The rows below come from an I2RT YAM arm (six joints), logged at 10 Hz.
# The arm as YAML. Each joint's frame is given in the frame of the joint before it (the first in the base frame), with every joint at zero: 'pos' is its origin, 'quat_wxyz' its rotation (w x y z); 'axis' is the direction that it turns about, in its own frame. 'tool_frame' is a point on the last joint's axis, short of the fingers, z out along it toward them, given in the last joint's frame.
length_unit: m
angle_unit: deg
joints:
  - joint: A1
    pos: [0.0, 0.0, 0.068]
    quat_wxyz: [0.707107, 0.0, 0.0, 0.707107]
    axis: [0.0, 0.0, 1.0]
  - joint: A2
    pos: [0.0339, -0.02, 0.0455]
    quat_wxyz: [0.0, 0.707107, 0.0, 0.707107]
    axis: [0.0, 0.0, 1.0]
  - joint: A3
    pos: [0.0, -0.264, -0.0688]
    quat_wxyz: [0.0, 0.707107, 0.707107, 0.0]
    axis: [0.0, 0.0, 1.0]
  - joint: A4
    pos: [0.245, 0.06, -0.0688]
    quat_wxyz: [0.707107, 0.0, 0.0, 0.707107]
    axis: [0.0, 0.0, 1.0]
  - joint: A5
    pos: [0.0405, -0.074, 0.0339]
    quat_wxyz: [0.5, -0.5, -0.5, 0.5]
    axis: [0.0, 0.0, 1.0]
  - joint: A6
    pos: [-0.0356, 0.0, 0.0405]
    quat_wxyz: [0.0, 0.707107, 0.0, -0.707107]
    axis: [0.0, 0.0, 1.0]
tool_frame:
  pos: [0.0, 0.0, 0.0]
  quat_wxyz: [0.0, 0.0, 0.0, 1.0]
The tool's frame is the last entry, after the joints.
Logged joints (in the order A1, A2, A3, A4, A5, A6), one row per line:
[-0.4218 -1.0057 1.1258 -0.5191 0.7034 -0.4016]
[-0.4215 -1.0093 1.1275 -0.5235 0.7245 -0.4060]
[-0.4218 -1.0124 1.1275 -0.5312 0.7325 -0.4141]
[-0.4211 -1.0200 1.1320 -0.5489 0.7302 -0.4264]
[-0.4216 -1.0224 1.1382 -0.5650 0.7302 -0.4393]
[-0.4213 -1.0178 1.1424 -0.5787 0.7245 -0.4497]
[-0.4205 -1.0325 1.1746 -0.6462 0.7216 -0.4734]
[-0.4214 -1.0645 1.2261 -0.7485 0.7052 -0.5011]
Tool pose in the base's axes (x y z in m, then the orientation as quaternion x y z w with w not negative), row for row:
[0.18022 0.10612 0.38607 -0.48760 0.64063 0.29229 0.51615]
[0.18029 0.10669 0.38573 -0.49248 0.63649 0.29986 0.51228]
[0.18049 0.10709 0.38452 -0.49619 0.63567 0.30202 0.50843]
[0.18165 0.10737 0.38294 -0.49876 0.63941 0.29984 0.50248]
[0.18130 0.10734 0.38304 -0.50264 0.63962 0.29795 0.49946]
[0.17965 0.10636 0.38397 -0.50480 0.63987 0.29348 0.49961]
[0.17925 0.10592 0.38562 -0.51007 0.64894 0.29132 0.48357]
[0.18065 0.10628 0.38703 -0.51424 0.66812 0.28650 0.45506]
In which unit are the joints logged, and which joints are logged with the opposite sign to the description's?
The joints are logged in radians. Opposite sign: A1, A2, A5.
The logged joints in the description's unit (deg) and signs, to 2 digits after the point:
[24.17 57.62 64.50 -29.74 -40.30 -23.01]
[24.15 57.83 64.60 -29.99 -41.51 -23.26]
[24.17 58.01 64.60 -30.44 -41.97 -23.73]
[24.13 58.44 64.86 -31.45 -41.84 -24.43]
[24.16 58.58 65.21 -32.37 -41.84 -25.17]
[24.14 58.32 65.45 -33.16 -41.51 -25.77]
[24.09 59.16 67.30 -37.02 -41.34 -27.12]
[24.14 60.99 70.25 -42.89 -40.40 -28.71]

